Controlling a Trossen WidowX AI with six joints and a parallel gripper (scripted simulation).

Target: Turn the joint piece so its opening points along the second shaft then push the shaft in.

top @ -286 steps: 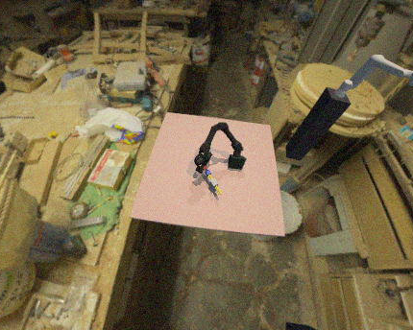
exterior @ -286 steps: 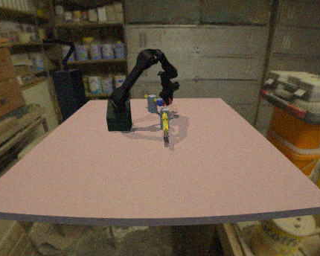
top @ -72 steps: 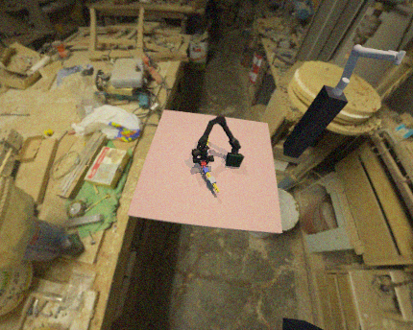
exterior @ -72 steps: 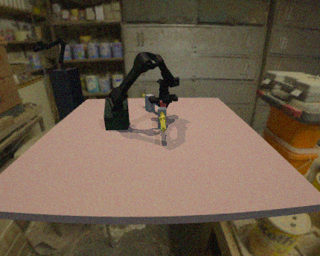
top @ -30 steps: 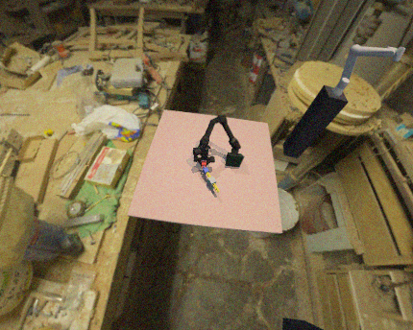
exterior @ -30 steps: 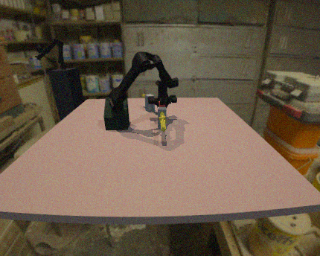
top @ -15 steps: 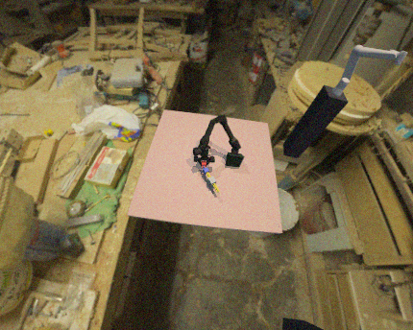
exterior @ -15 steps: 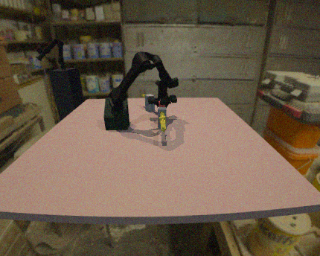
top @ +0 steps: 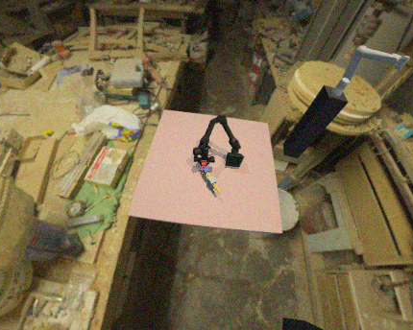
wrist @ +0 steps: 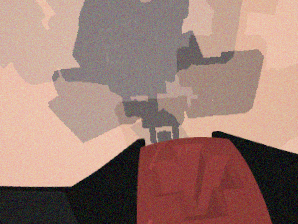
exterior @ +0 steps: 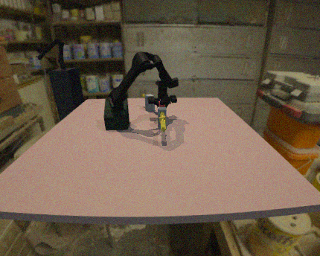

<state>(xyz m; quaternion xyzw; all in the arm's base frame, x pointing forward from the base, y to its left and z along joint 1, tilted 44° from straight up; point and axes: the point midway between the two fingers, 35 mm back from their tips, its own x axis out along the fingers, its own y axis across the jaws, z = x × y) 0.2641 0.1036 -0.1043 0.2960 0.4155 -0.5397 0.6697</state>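
Right now my gripper tip is 10 mm to the right of the red joint piece and 40 mm below it.
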